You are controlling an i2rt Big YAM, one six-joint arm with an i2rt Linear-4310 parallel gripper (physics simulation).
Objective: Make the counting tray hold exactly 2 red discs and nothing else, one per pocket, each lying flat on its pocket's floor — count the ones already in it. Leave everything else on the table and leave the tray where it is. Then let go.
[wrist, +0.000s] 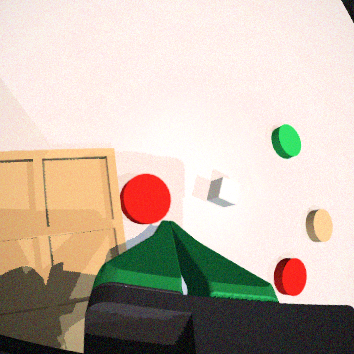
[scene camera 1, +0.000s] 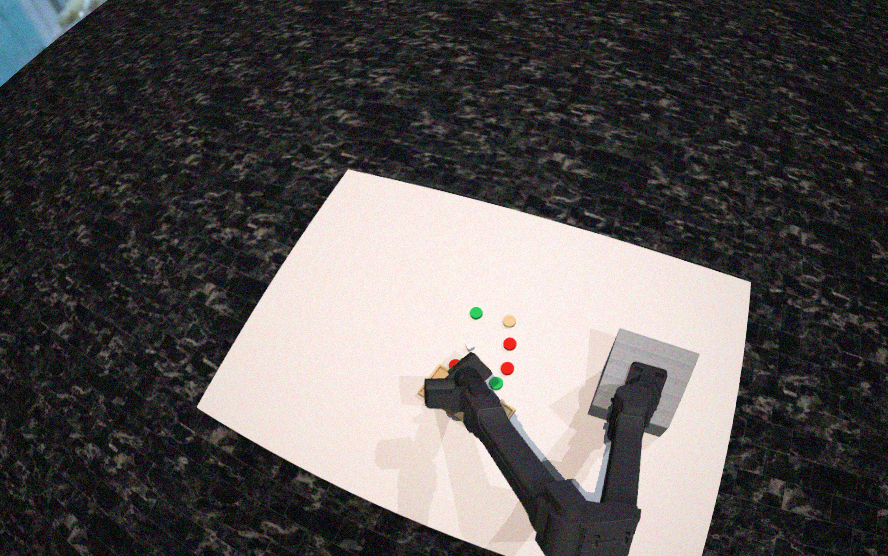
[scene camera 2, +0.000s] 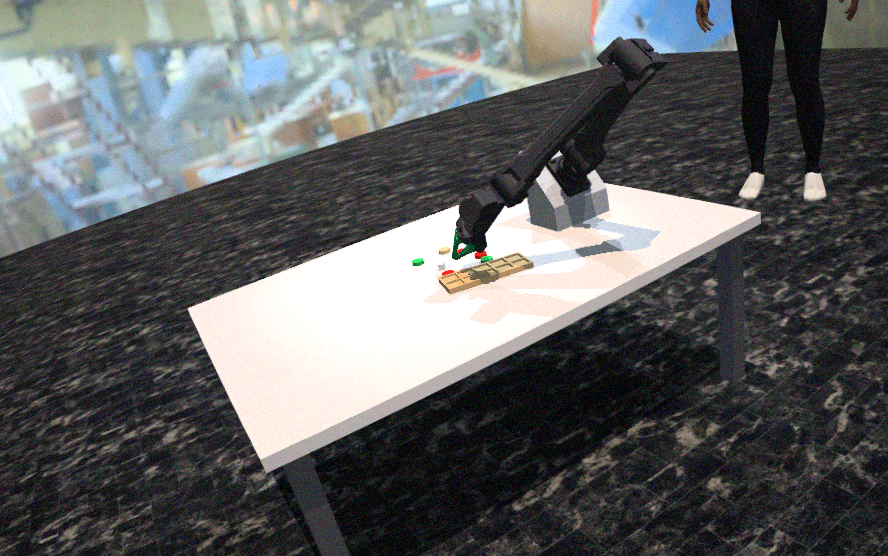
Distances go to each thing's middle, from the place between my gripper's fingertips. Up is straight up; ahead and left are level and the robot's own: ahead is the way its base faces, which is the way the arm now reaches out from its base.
The small white cube [wrist: 222, 191] lies 70 mm to the right of my hand and 40 mm below it. From my hand the other things lie so: tan counting tray [scene camera 2: 504, 266] (40 mm behind, 70 mm to the left, 40 mm below); tan disc [wrist: 318, 225] (60 mm behind, 170 mm to the right, 40 mm below).
